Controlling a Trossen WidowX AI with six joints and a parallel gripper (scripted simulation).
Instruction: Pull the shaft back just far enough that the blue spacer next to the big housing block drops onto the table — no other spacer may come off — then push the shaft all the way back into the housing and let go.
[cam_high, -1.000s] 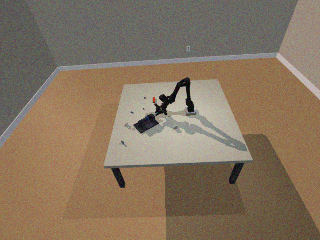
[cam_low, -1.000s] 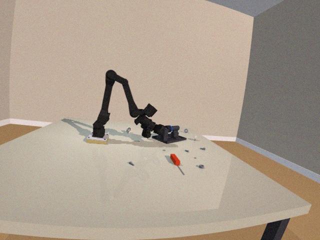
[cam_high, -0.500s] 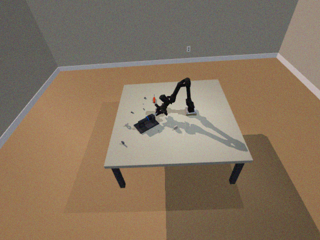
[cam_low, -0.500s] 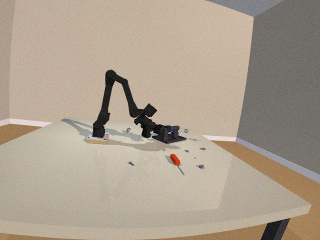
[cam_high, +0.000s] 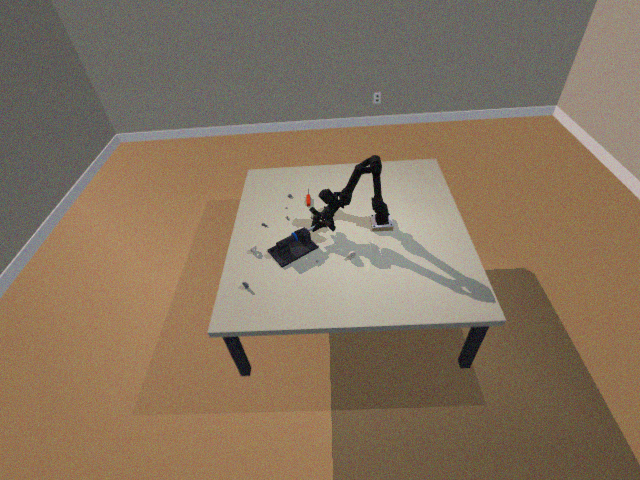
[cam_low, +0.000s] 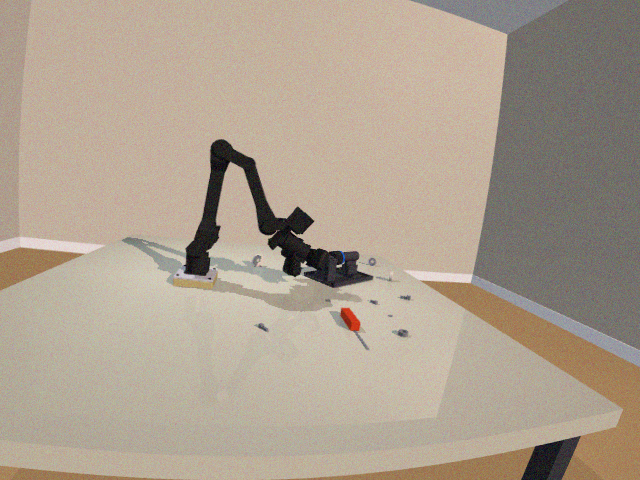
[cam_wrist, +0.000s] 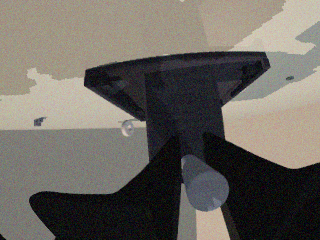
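The grey shaft is 4 cm ahead of my gripper tip, 3 cm to the left of it and 2 cm above it. The rest, counted from my gripper tip: blue spacer (9 cm ahead, 6 cm to the left, 2 cm above); then pale ring (20 cm behind, 16 cm to the left, 4 cm below).
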